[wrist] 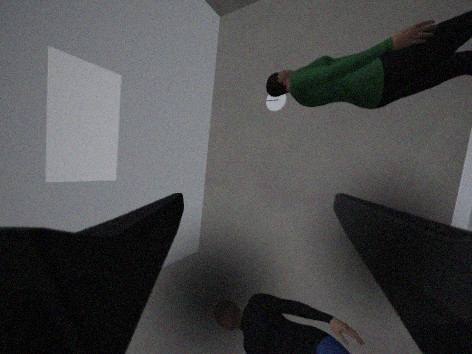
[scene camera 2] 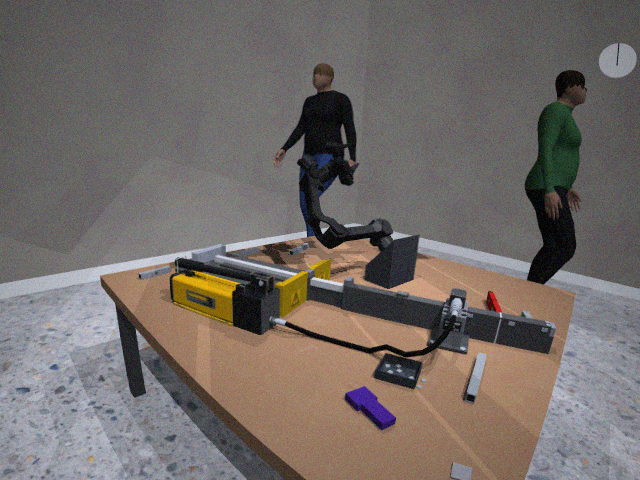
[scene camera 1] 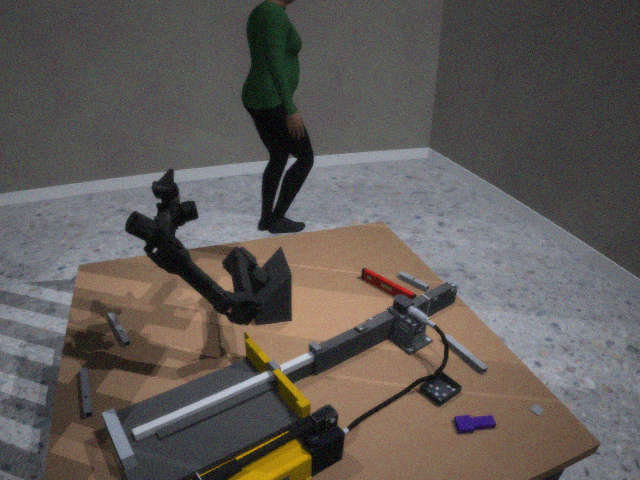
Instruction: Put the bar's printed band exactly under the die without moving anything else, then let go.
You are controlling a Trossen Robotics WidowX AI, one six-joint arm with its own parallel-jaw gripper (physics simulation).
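Pixels of known places: gripper, between the fingertips: (wrist: 258, 200) (scene camera 2: 354, 153) (scene camera 1: 174, 179); arm's base, origin of its link: (scene camera 2: 391, 252) (scene camera 1: 262, 279).
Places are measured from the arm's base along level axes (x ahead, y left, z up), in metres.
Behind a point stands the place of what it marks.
Observation:
A long pale square bar (scene camera 1: 206, 405) @(y -0.186, x 0.470, z -0.033 m) (scene camera 2: 263, 265) @(y -0.166, x 0.450, z -0.029 m) lies along the dark bed, passes through the yellow guard and enters the dark channel (scene camera 1: 351, 347) @(y 0.216, x 0.295, z -0.059 m) (scene camera 2: 395, 305) @(y 0.247, x 0.280, z -0.051 m). Its printed band cannot be made out. A small dark head unit (scene camera 1: 407, 322) @(y 0.388, x 0.268, z -0.017 m) (scene camera 2: 454, 315) @(y 0.448, x 0.327, z 0.009 m) with a cable stands over the channel near its far end; the die itself cannot be told apart there. My gripper (scene camera 1: 168, 178) @(y -0.237, x -0.004, z 0.356 m) (scene camera 2: 352, 155) @(y -0.237, x -0.004, z 0.356 m) (wrist: 258, 200) @(y -0.237, x -0.004, z 0.356 m) is open and empty, raised high above the table and well away from the bar. In the wrist view the fingers stand wide apart, with walls behind them.
Around the channel are a red level (scene camera 1: 387, 283) @(y 0.423, x -0.003, z -0.064 m) (scene camera 2: 493, 301) @(y 0.412, x -0.024, z -0.061 m), a black tray (scene camera 1: 439, 389) @(y 0.419, x 0.468, z -0.098 m) (scene camera 2: 398, 369) @(y 0.411, x 0.464, z -0.095 m), a purple block (scene camera 1: 474, 423) @(y 0.453, x 0.610, z -0.086 m) (scene camera 2: 370, 407) @(y 0.464, x 0.613, z -0.085 m) and loose grey bar pieces (scene camera 1: 466, 353) @(y 0.546, x 0.369, z -0.081 m) (scene camera 2: 475, 377) @(y 0.551, x 0.381, z -0.080 m). A yellow-and-black machine (scene camera 1: 279, 462) @(y -0.037, x 0.666, z -0.016 m) (scene camera 2: 206, 295) @(y -0.048, x 0.698, z -0.037 m) flanks the bed. Two people stand beyond the table.

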